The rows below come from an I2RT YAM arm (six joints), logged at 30 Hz.
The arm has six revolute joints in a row. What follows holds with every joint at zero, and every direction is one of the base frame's. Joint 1 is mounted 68 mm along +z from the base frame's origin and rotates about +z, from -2.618 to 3.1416 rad. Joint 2 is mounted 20 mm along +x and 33.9 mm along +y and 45.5 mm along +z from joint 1 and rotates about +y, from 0 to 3.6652 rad. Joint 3 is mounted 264 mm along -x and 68.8 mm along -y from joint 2 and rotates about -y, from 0 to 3.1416 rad. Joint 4 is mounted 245 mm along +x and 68.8 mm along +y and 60 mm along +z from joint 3 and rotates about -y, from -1.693 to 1.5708 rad. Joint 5 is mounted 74 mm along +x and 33.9 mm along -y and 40.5 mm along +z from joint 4 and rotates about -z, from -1.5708 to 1.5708 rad. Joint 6 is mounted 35.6 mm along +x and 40.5 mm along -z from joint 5 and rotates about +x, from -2.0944 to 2.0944 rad. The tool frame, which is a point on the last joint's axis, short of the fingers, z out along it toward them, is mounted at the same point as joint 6; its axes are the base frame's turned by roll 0, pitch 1.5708 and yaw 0 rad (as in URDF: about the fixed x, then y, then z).
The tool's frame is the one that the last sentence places.
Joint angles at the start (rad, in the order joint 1, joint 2, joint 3, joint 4, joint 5, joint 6):
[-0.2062, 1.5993, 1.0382, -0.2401, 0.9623, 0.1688]
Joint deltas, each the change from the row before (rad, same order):
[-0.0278, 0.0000, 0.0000, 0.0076, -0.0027, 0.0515]
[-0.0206, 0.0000, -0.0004, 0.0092, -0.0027, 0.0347]
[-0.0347, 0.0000, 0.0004, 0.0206, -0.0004, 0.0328]
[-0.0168, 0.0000, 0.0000, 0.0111, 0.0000, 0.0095]
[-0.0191, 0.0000, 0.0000, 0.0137, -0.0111, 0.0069]
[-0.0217, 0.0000, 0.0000, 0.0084, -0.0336, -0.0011]
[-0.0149, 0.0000, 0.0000, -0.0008, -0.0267, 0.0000]
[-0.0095, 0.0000, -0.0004, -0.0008, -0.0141, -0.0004]
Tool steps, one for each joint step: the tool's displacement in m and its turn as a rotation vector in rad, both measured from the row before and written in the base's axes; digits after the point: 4 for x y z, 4 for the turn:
[-0.0022, -0.0089, 0.0004, 0.0111, -0.0535, -0.0470]
[-0.0016, -0.0066, 0.0004, 0.0065, -0.0400, -0.0329]
[-0.0027, -0.0113, 0.0015, 0.0004, -0.0498, -0.0476]
[-0.0014, -0.0055, 0.0008, -0.0017, -0.0192, -0.0206]
[-0.0014, -0.0061, 0.0007, 0.0040, -0.0216, -0.0137]
[-0.0016, -0.0064, 0.0000, 0.0183, -0.0144, 0.0037]
[-0.0015, -0.0042, -0.0006, 0.0170, -0.0054, 0.0050]
[-0.0011, -0.0027, -0.0004, 0.0092, -0.0019, 0.0012]

